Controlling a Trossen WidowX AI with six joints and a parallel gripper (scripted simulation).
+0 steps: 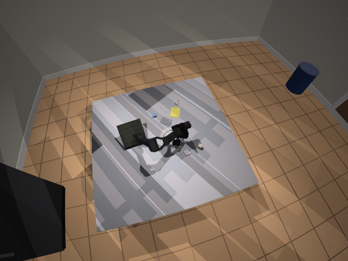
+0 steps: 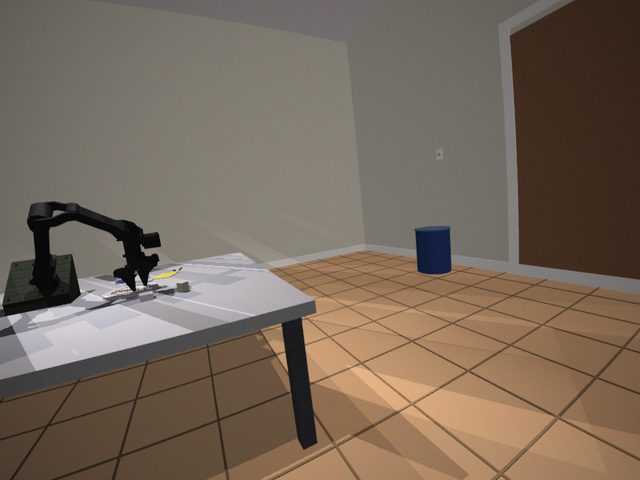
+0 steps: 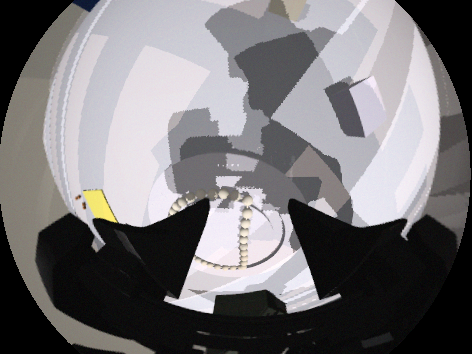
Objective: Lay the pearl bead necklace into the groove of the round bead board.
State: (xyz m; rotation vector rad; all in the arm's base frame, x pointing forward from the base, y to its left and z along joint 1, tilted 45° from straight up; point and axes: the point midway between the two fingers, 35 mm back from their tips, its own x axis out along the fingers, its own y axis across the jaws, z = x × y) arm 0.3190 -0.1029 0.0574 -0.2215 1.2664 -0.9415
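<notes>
Right now the round bead board is 40 mm behind my gripper tip, 50 mm to the left of it and 10 mm below it. The rest, counted from my gripper tip: grey card 30 mm behind, 230 mm to the left, 20 mm below; beige cube 160 mm ahead, 130 mm to the right; white block 30 mm ahead, 140 mm to the right, 10 mm below.
</notes>
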